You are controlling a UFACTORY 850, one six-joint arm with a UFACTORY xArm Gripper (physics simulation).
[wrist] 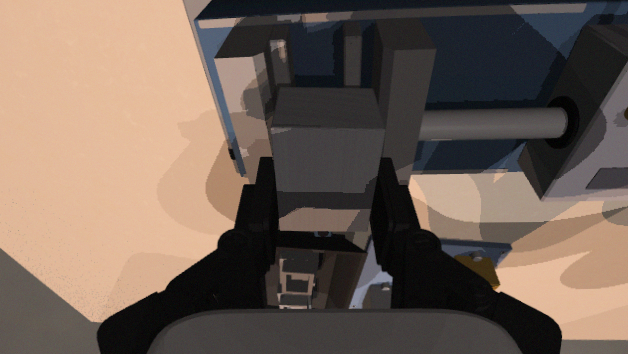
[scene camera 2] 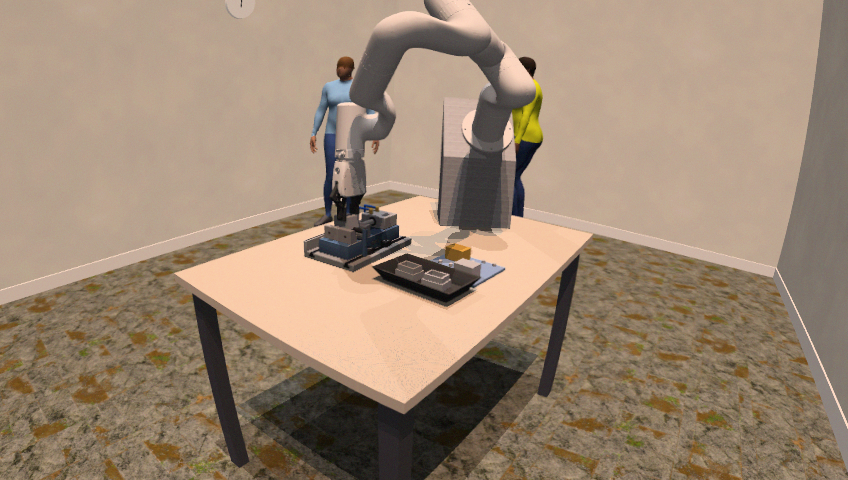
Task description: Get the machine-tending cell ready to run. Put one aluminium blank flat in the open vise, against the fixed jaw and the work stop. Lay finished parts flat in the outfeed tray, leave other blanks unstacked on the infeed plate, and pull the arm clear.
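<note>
My gripper (scene camera 2: 349,209) (wrist: 324,179) points down over the vise and is shut on a grey aluminium blank (wrist: 327,155). In the wrist view the blank is between the fixed jaw (wrist: 242,80) at left and the moving jaw (wrist: 407,95) at right; whether it touches the vise floor or the work stop is hidden. The vise (scene camera 2: 340,245) has a blue body. Two finished parts (scene camera 2: 409,269) (scene camera 2: 436,277) with raised square rims lie in the black outfeed tray (scene camera 2: 429,292). On the blue infeed plate (scene camera 2: 492,270) stands another grey blank (scene camera 2: 467,267).
An orange-yellow block (scene camera 2: 458,251) (wrist: 477,270) is at the infeed plate's back edge. The vise screw (wrist: 492,123) runs right from the moving jaw to a grey end block (wrist: 595,135). The arm's grey pedestal (scene camera 2: 476,190) stands at the back of the table (scene camera 2: 285,297). Two people stand behind.
</note>
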